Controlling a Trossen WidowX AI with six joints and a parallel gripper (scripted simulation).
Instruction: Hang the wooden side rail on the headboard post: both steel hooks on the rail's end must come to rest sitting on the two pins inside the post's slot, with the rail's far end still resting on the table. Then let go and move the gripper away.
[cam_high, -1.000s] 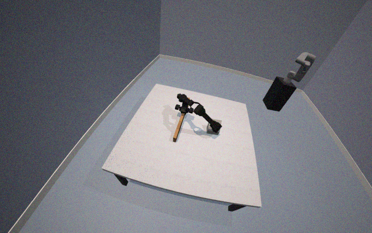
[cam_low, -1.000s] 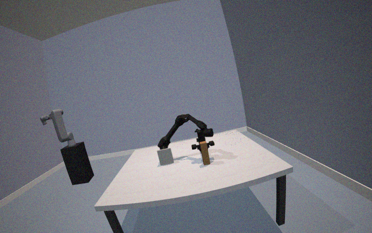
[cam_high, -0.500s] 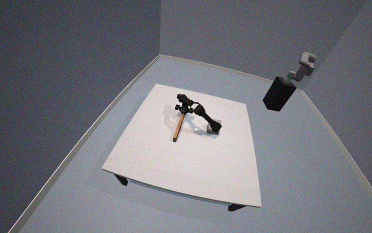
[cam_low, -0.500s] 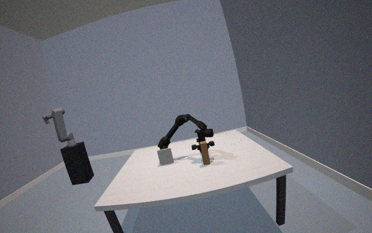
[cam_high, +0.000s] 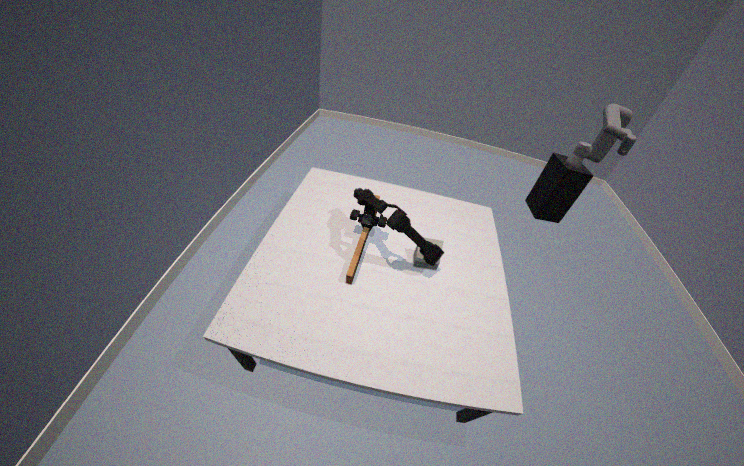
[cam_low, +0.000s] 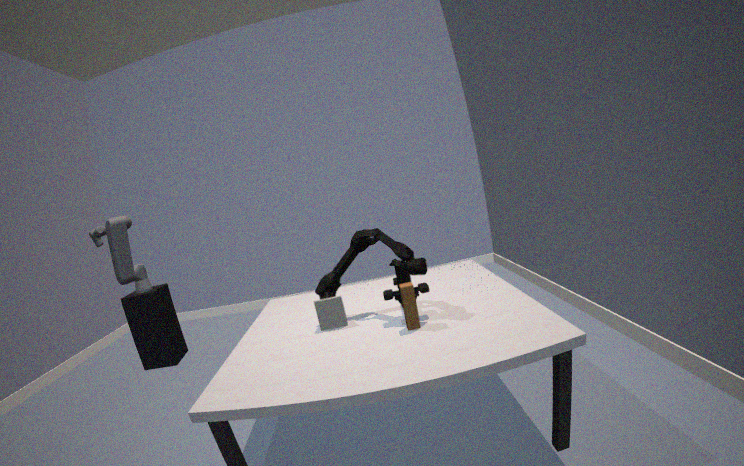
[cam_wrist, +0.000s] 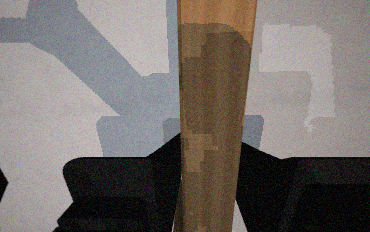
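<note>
Now: gripper tip 20 mm past the wooden headboard post, 100 mm to the left of it and 50 mm below it.
</note>
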